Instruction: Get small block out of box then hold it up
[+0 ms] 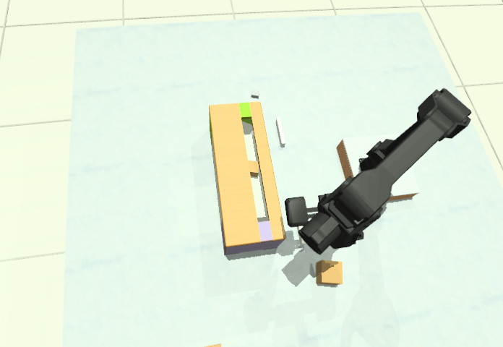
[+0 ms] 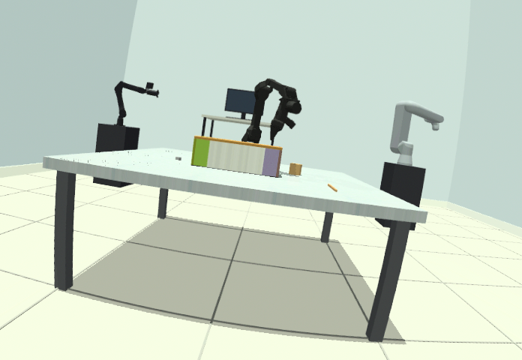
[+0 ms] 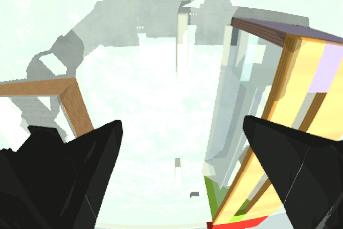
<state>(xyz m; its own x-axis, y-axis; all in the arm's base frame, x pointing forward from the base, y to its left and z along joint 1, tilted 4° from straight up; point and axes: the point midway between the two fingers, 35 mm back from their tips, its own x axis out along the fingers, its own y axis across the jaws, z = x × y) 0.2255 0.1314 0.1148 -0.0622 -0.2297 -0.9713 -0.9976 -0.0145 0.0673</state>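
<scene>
The small tan block is 140 mm to the right of my gripper tip, 130 mm ahead of it and 70 mm below it. The rest, counted from my gripper tip: thin orange stick (340 mm ahead, 270 mm to the left, 150 mm below); then larger tan cube (140 mm to the left, 130 mm below, 40 mm behind); then long tan box (140 mm to the right, 120 mm ahead, 90 mm below).
</scene>
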